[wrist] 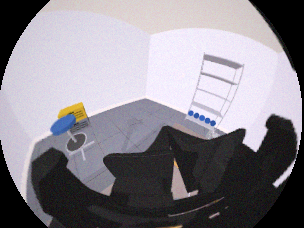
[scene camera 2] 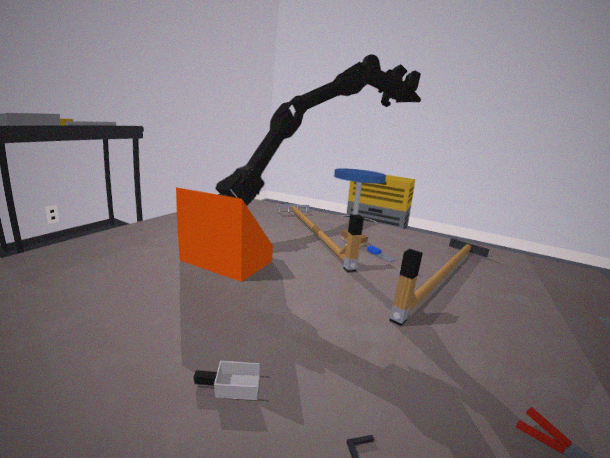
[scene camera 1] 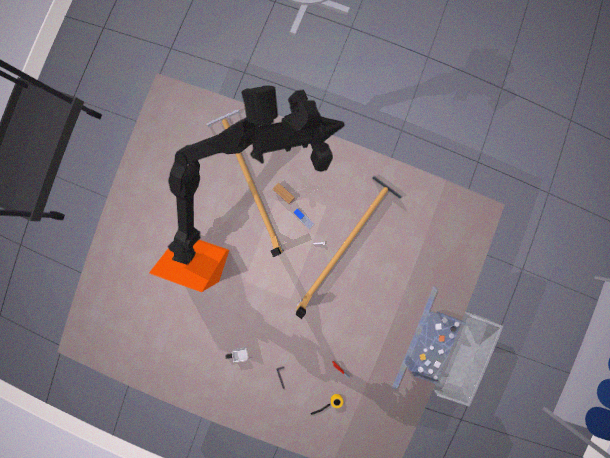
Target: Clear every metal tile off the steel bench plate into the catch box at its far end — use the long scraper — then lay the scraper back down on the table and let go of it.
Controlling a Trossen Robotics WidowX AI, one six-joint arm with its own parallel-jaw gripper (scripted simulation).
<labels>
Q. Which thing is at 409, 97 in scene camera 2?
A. My gripper.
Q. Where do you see a long scraper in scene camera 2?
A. At 406, 299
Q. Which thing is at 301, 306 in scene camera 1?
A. A long scraper.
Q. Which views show my gripper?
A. The wrist view, scene camera 2 and scene camera 1: all of them.
</labels>
